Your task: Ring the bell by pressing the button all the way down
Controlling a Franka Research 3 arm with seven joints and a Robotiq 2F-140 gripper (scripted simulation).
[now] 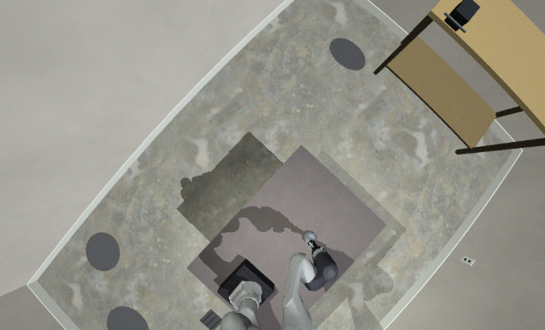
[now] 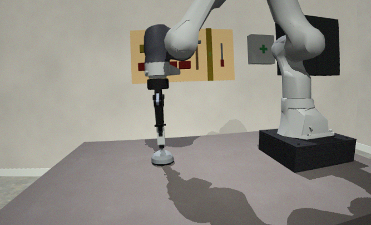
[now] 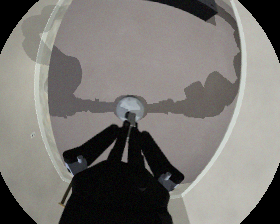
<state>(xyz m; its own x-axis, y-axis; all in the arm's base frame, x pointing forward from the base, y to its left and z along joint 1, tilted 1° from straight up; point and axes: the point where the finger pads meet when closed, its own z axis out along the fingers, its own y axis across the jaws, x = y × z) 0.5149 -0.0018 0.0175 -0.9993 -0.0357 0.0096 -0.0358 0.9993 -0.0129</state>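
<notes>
Right now my hand is 5 cm above the dark button and 1 cm to the left of it. Round my hand: bell 7 cm below, 1 cm to the right.
</notes>
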